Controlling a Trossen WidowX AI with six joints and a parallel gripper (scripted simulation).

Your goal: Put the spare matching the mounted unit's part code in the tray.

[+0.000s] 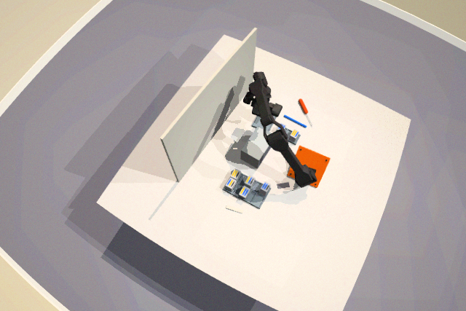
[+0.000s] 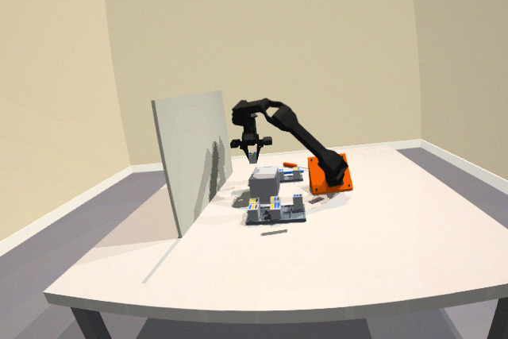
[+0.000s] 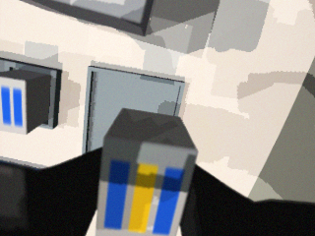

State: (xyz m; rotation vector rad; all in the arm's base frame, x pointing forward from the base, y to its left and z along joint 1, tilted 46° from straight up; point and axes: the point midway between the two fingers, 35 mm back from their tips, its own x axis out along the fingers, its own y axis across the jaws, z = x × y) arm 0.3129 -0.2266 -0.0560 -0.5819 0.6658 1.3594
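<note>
Right now the shallow grey tray is 110 mm below my gripper tip, 30 mm to the right of it and 20 mm behind it. Also, from my gripper tip: blue marker pen (170 mm behind, 110 mm below, 90 mm to the right); grey unit (170 mm to the left, 60 mm below, 40 mm behind); grey holder (160 mm behind, 110 mm below, 10 mm to the left).
</note>
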